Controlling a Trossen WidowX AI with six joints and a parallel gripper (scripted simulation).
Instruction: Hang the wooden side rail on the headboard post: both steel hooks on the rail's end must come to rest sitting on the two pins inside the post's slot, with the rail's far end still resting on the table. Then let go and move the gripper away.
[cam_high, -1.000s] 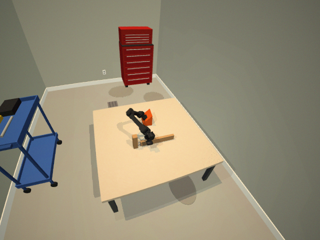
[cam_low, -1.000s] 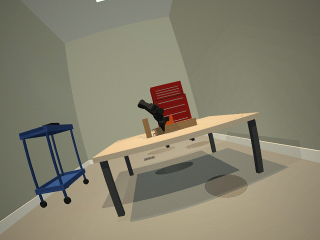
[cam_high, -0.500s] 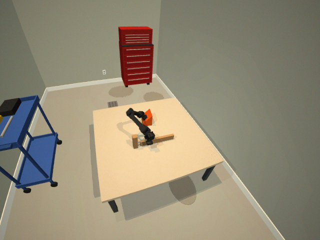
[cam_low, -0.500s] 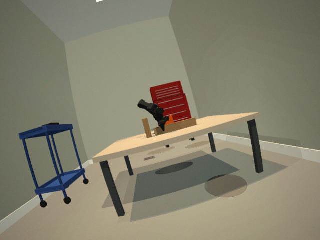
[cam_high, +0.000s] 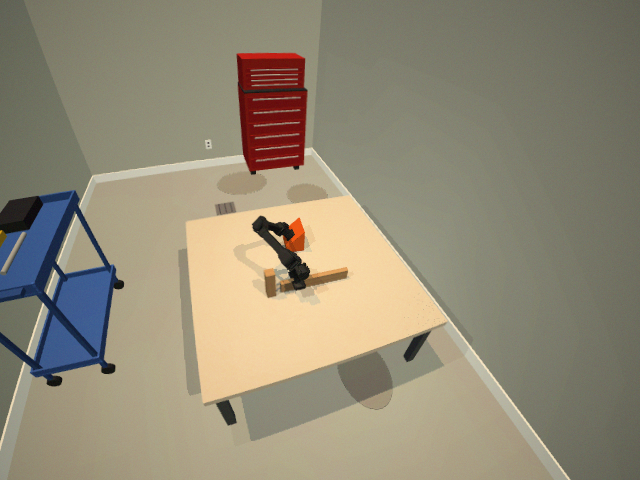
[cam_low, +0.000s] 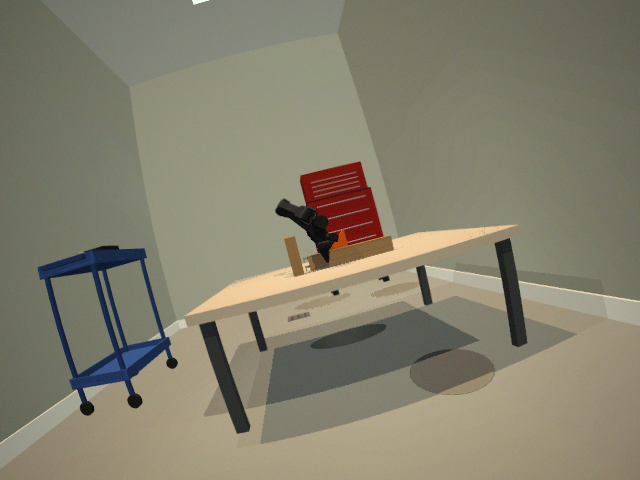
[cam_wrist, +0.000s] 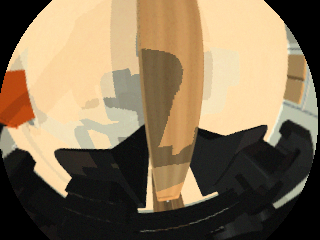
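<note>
The upright headboard post lies 14 cm to the right of my gripper tip and 5 cm above it.
</note>
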